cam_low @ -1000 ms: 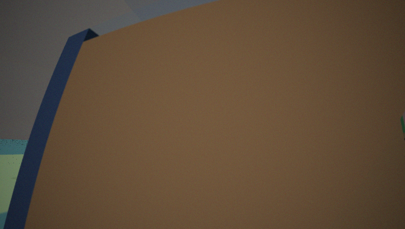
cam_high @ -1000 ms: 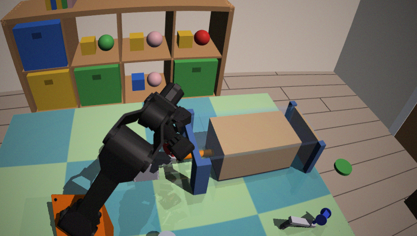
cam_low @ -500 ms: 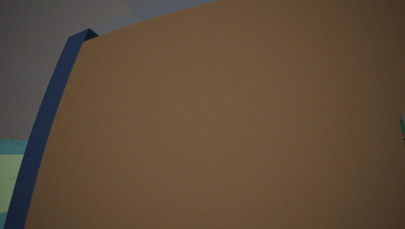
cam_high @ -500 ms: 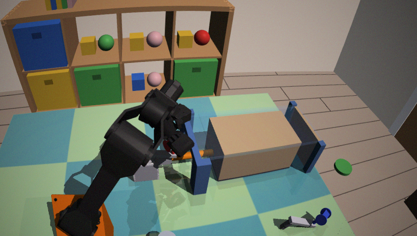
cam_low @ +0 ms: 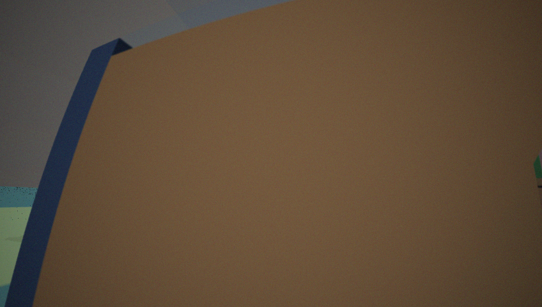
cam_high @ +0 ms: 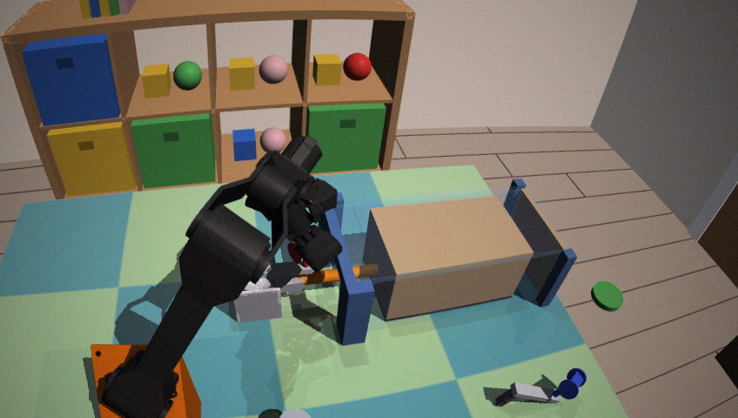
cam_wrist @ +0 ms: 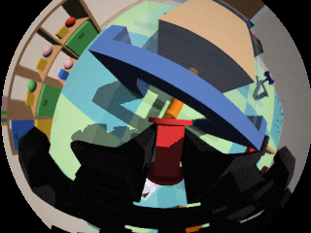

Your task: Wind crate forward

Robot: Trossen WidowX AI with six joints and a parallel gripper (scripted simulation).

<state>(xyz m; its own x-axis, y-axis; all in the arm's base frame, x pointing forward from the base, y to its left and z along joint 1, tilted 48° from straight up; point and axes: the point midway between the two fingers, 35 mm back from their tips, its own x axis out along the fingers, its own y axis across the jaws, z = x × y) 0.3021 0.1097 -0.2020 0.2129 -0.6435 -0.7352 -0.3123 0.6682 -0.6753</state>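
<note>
Right now the blue frame is 4 cm ahead of my gripper tip, 2 cm below it and 1 cm to the right of it. From my gripper tip the other things lie so: crank handle (5 cm behind, 3 cm below); red knob (2 cm behind, 1 cm to the right); grey winch (13 cm behind, 10 cm below).
</note>
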